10 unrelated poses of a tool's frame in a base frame.
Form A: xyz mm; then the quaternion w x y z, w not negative.
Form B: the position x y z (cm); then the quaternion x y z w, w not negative. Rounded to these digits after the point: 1 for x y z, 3 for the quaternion.
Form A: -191, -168, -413, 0.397, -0.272, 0.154, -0.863
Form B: -19.1, -16.8, -41.3, -0.272, 0.154, -0.863, 0.397
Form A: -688, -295, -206, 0.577, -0.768, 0.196, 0.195
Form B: -68.8, -29.5, -20.6, -0.768, 0.196, 0.195, 0.577
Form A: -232, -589, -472, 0.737, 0.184, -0.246, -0.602
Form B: -23.2, -58.9, -47.2, 0.184, -0.246, -0.602, 0.737
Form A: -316, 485, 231, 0.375, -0.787, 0.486, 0.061
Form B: -31.6, 48.5, 23.1, -0.787, 0.486, 0.061, 0.375
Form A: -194, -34, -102, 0.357, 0.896, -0.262, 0.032
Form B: -19.4, -3.4, -10.2, 0.896, -0.262, 0.032, 0.357
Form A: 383, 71, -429, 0.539, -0.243, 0.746, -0.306
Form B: 38.3, 7.1, -42.9, -0.243, 0.746, -0.306, 0.539
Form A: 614, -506, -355, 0.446, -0.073, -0.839, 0.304
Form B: 61.4, -50.6, -35.5, -0.073, -0.839, 0.304, 0.446
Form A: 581, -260, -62, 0.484, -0.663, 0.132, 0.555
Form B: 58.1, -26.0, -6.2, -0.663, 0.132, 0.555, 0.484
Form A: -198, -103, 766, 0.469, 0.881, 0.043, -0.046
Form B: -19.8, -10.3, 76.6, 0.881, 0.043, -0.046, 0.469
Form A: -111, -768, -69, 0.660, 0.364, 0.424, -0.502
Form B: -11.1, -76.8, -6.9, 0.364, 0.424, -0.502, 0.660
